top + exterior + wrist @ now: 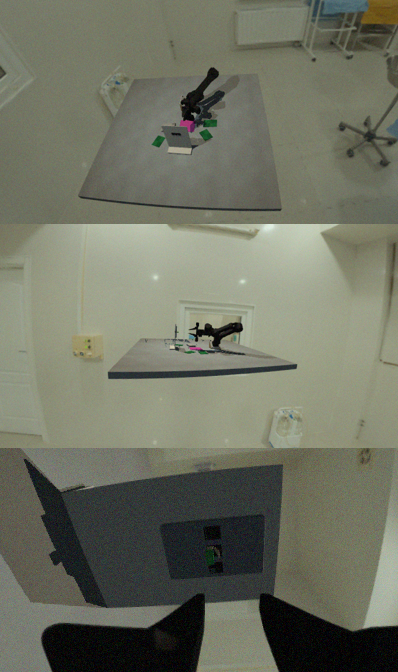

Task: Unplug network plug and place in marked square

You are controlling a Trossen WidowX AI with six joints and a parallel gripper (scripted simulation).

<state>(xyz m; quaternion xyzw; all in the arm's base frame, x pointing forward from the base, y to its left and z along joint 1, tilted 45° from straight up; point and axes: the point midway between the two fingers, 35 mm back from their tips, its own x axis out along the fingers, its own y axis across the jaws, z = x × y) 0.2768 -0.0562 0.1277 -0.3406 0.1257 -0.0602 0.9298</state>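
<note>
My gripper tip is now 11 cm short of the network plug, 3 cm to the left of it and 1 cm above it. From my gripper tip the other things lie so: marked square 17 cm below, 9 cm behind, 1 cm to the right; thin tab 11 cm ahead, 3 cm to the right, 1 cm below; upright panel 13 cm ahead, 7 cm below, 3 cm to the right.
</note>
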